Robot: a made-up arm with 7 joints. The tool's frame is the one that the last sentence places. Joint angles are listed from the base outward.
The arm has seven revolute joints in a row. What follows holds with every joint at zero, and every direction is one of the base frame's. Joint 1 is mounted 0.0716 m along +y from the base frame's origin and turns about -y. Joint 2 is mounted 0.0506 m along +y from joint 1 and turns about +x. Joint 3 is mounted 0.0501 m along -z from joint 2 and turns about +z. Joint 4 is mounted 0.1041 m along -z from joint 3 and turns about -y. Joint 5 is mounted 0.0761 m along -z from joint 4 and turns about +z. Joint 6 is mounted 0.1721 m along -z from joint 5 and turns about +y. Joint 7 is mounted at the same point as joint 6 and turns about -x. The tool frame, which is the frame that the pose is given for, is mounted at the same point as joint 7; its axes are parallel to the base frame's.
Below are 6 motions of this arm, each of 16 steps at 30 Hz.
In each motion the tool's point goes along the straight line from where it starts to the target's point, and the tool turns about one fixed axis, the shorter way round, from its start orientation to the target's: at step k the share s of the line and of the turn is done. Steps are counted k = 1, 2, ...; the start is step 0. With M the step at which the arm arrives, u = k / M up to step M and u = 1 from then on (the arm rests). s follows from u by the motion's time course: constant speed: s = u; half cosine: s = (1 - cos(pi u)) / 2; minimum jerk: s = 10 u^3 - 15 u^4 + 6 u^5.
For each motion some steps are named. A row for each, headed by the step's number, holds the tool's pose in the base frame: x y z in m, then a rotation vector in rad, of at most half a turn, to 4 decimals.
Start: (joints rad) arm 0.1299 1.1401 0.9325 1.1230 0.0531 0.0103 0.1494
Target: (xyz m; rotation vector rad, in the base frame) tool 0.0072 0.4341 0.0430 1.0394 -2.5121 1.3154
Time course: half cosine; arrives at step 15
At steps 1, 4, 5, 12, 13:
1: 0.1239 0.4350 0.0705 1.3238 -1.5956 0.1786
4: 0.1057 0.4348 0.0662 1.3129 -1.7549 0.3380
5: 0.0957 0.4348 0.0639 1.3024 -1.8402 0.4281
12: 0.0185 0.4342 0.0457 1.0922 -2.4374 1.1934
13: 0.0123 0.4341 0.0442 1.0641 -2.4788 1.2598

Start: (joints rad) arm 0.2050 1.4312 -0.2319 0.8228 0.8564 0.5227 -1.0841
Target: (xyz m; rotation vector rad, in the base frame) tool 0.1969 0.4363 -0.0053 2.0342 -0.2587 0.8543
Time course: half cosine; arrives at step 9
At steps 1, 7, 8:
1: 0.1911 0.4363 -0.0472 1.8622 -0.4632 0.6698
7: 0.1962 0.4363 -0.0104 2.0144 -0.2845 0.8320
8: 0.1967 0.4363 -0.0066 2.0291 -0.2654 0.8485

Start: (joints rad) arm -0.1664 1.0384 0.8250 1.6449 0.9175 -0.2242 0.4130
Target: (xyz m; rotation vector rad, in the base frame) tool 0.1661 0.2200 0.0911 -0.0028 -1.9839 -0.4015
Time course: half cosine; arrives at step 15
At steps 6, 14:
6: 0.1753 0.2930 0.0699 0.1959 -2.1691 -0.3653
14: 0.1663 0.2212 0.0907 0.0004 -1.9871 -0.4010

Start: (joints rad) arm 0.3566 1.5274 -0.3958 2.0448 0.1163 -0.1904 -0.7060
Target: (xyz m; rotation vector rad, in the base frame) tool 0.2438 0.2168 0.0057 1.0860 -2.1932 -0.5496
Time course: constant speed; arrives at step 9
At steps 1, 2, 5, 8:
1: 0.2238 0.1658 -0.0085 0.9933 -2.2696 -0.8771
2: 0.2263 0.1721 -0.0067 1.0060 -2.2617 -0.8358
5: 0.2338 0.1913 -0.0014 1.0423 -2.2352 -0.7124
8: 0.2413 0.2104 0.0039 1.0756 -2.2044 -0.5901

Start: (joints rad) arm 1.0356 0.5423 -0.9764 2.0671 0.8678 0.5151 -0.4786
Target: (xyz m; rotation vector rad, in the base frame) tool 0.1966 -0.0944 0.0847 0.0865 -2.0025 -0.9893
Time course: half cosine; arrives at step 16
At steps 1, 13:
1: 0.1694 -0.0149 0.0422 -0.2902 -1.7525 -0.7445
13: 0.1943 -0.0876 0.0811 0.0526 -1.9831 -0.9687

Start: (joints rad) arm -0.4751 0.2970 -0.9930 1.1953 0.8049 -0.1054 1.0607
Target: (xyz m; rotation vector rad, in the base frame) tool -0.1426 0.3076 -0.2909 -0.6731 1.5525 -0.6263
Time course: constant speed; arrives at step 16
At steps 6, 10, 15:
6: -0.0666 0.1210 -0.3069 -1.4517 0.4534 -0.4373
10: -0.0970 0.1956 -0.3005 -1.1831 0.9179 -0.5294
15: -0.1350 0.2889 -0.2925 -0.7669 1.4527 -0.6138

